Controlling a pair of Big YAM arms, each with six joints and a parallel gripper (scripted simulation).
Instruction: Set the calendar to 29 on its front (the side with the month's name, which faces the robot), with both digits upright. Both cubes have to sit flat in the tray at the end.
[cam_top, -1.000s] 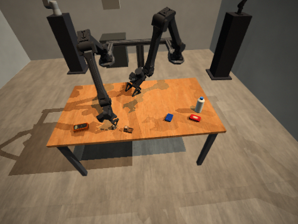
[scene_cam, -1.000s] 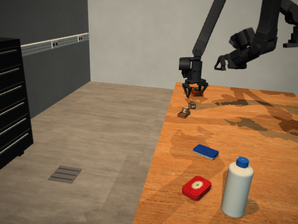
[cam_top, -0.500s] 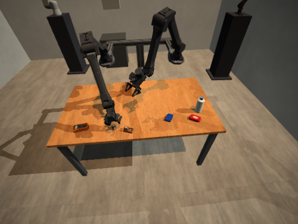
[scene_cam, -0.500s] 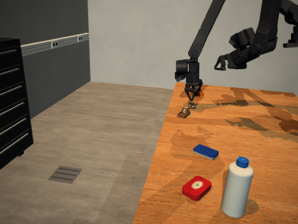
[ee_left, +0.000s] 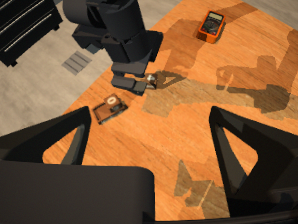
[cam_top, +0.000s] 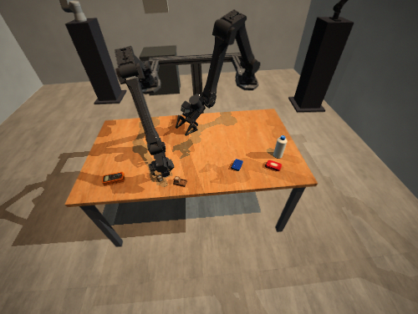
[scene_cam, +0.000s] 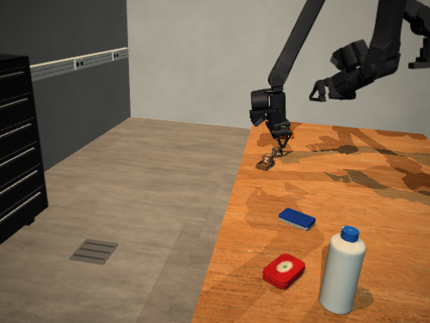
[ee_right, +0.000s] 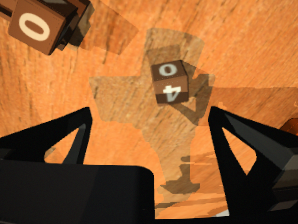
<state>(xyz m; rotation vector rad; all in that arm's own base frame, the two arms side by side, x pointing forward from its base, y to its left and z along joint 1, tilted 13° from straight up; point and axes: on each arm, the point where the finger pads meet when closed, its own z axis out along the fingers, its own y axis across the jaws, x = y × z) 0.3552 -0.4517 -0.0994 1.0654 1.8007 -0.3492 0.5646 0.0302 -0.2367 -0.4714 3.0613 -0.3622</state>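
My right gripper is now 2 cm to the left of the cube and 5 cm above it. From my right hand the other things lie so: brown calendar tray (3 cm ahead, 11 cm to the left, 6 cm below); then red tin (6 cm behind, 72 cm to the left, 5 cm below); then blue block (10 cm behind, 48 cm to the left, 6 cm below).
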